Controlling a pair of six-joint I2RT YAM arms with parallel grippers.
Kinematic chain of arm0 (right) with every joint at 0, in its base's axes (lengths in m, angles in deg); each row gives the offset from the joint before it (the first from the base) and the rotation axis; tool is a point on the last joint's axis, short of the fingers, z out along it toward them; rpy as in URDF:
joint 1: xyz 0 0 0.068 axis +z
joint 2: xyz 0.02 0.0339 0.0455 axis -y
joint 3: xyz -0.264 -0.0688 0 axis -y
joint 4: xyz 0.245 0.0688 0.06 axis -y
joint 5: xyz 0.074 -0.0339 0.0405 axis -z
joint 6: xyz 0.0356 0 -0.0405 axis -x
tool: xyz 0 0 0 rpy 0 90 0
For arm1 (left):
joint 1: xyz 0 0 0.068 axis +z
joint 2: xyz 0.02 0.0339 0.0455 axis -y
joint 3: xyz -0.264 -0.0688 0 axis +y
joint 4: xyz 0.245 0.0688 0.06 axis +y
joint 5: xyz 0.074 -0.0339 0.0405 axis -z
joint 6: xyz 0.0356 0 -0.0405 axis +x
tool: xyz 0 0 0 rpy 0 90 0
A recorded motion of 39 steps. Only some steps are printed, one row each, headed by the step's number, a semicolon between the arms.
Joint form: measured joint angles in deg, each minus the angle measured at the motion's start. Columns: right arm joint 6, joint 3, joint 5, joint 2, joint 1, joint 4; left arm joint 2, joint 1, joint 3, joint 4, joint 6, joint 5.
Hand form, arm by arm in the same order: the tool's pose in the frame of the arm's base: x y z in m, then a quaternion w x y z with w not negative. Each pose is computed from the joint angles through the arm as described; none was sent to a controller.
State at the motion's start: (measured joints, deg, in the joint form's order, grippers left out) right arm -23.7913 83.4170 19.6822 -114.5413 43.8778 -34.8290; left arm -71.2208 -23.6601 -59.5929 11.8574 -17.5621 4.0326
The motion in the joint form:
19: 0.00 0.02 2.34 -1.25 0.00 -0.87; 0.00 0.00 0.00 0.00 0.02 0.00
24: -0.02 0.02 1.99 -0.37 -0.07 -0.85; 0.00 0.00 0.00 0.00 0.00 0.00
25: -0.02 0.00 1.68 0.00 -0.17 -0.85; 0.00 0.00 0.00 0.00 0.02 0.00
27: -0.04 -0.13 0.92 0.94 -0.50 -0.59; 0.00 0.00 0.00 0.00 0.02 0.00
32: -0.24 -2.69 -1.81 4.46 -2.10 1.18; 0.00 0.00 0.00 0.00 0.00 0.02
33: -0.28 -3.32 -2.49 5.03 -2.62 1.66; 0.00 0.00 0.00 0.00 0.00 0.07
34: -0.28 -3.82 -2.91 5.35 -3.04 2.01; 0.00 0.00 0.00 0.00 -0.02 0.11
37: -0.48 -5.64 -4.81 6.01 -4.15 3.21; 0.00 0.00 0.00 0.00 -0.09 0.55
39: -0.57 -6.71 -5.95 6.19 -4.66 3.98; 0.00 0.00 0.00 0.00 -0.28 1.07
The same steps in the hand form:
19: 0.3076 0.2773 0.1715 0.25961 -0.13225 0.95522 -0.05172; 0.2623 -0.1177 0.3292 0.50266 0.06386 0.83348 -0.22038
24: 0.3072 0.2764 0.1775 0.26417 -0.13048 0.95456 -0.04487; 0.2623 -0.1177 0.3292 0.50262 0.06372 0.83349 -0.22047
25: 0.3072 0.2757 0.1799 0.26515 -0.12960 0.95457 -0.04115; 0.2623 -0.1177 0.3292 0.50266 0.06386 0.83348 -0.22038
27: 0.3078 0.2736 0.1857 0.26900 -0.12624 0.95432 -0.03115; 0.2623 -0.1177 0.3292 0.50266 0.06386 0.83348 -0.22038
32: 0.3075 0.2601 0.1975 0.27565 -0.11234 0.95467 -0.00155; 0.2623 -0.1177 0.3292 0.50257 0.06381 0.83348 -0.22060
33: 0.3082 0.2564 0.1984 0.27563 -0.10851 0.95511 0.00422; 0.2623 -0.1177 0.3292 0.50243 0.06405 0.83345 -0.22094
34: 0.3090 0.2535 0.1982 0.27504 -0.10568 0.95558 0.00706; 0.2623 -0.1177 0.3292 0.50228 0.06410 0.83344 -0.22130
37: 0.3099 0.2457 0.1940 0.26738 -0.09887 0.95832 0.01888; 0.2622 -0.1180 0.3292 0.50094 0.06568 0.83325 -0.22458
39: 0.3101 0.2421 0.1903 0.26180 -0.09649 0.95994 0.02564; 0.2620 -0.1183 0.3292 0.49913 0.06678 0.83307 -0.22892

